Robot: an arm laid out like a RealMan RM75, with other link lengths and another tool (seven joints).
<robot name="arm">
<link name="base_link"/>
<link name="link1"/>
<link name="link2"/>
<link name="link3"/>
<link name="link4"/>
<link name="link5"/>
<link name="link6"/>
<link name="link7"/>
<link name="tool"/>
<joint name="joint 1" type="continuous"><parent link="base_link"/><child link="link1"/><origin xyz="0 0 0.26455" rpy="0 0 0"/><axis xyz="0 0 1"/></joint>
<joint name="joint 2" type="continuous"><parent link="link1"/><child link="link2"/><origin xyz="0 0 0" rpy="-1.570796 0 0"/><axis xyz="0 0 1"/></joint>
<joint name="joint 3" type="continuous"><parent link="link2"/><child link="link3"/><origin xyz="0 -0.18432 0" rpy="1.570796 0 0"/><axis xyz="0 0 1"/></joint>
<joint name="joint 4" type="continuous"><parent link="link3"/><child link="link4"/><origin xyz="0 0 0" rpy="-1.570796 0 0"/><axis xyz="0 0 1"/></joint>
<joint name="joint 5" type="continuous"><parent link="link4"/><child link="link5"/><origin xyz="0 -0.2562 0" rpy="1.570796 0 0"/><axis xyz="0 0 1"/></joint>
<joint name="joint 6" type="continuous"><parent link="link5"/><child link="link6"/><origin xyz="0 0 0" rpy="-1.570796 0 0"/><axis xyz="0 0 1"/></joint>
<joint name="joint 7" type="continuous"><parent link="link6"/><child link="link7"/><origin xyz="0 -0.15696 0" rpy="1.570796 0 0"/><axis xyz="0 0 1"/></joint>
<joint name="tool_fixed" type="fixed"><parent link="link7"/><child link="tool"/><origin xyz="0.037 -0.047 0.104" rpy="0 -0.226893 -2.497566"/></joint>
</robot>
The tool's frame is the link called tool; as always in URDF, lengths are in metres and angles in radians. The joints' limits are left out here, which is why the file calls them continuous.
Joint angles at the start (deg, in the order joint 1, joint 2, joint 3, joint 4, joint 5, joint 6, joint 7):
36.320 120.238 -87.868 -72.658 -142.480 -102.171 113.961
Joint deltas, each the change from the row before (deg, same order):
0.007 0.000 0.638 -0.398 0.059 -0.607 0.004
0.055 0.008 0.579 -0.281 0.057 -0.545 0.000
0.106 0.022 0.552 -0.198 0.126 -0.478 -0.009
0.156 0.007 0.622 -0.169 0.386 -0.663 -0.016
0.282 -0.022 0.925 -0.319 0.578 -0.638 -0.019
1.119 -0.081 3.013 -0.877 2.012 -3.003 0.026
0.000 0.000 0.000 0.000 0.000 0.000 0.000
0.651 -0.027 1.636 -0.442 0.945 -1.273 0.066
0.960 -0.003 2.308 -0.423 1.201 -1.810 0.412
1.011 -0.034 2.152 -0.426 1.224 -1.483 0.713
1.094 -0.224 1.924 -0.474 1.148 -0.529 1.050
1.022 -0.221 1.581 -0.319 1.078 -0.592 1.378
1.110 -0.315 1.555 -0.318 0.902 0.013 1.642
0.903 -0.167 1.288 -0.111 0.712 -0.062 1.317
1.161 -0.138 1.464 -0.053 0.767 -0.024 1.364
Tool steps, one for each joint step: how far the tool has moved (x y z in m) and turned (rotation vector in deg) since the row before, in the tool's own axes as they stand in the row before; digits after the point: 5 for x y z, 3 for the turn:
-0.00091 -0.00038 -0.00265 0.249 0.214 0.127
-0.00079 -0.00042 -0.00222 0.248 0.162 0.106
-0.00030 -0.00071 -0.00201 0.290 0.194 0.048
-0.00025 -0.00193 -0.00198 0.569 0.196 -0.067
0.00125 -0.00203 -0.00406 0.579 0.641 -0.124
0.00119 -0.00954 -0.01216 2.361 1.280 -0.694
0.00000 0.00000 0.00000 0.000 0.000 0.000
0.00177 -0.00433 -0.00697 0.992 0.928 -0.333
0.00157 -0.00609 -0.00884 1.500 1.130 -0.138
0.00265 -0.00602 -0.00897 1.322 1.286 -0.027
0.00555 -0.00361 -0.01073 0.621 1.900 0.263
0.00417 -0.00414 -0.00858 0.764 1.432 0.523
0.00601 -0.00245 -0.00991 0.351 1.876 0.849
0.00459 -0.00268 -0.00692 0.520 1.393 0.690
0.00610 -0.00375 -0.00769 0.590 1.569 0.545

